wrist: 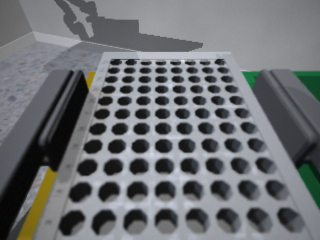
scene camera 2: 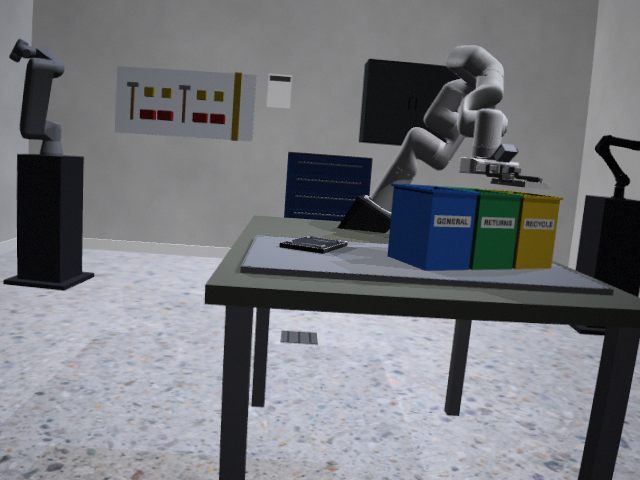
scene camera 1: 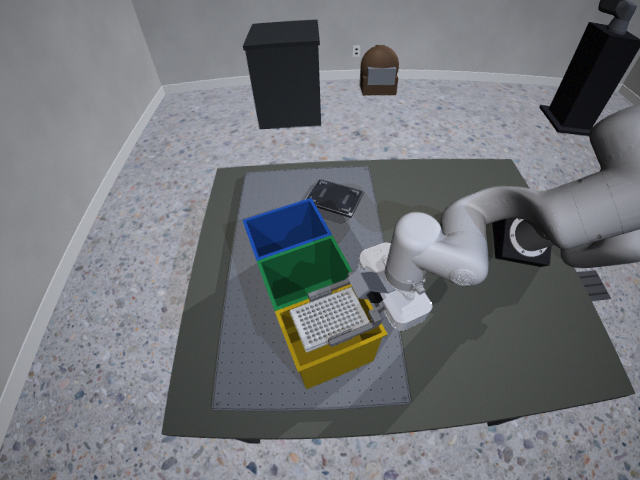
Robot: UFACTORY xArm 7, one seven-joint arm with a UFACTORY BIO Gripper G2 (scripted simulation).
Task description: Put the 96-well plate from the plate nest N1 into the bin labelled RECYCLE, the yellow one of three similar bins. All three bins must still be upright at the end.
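Note:
Visible in scene camera 1: a blue general bin (scene camera 1: 285,228), a green returns bin (scene camera 1: 292,274), a white 96-well plate (scene camera 1: 353,312) and a yellow recycle bin (scene camera 1: 346,358). Scene camera 2 shows the yellow recycle bin (scene camera 2: 538,214), the green returns bin (scene camera 2: 496,217) and the blue general bin (scene camera 2: 430,229).

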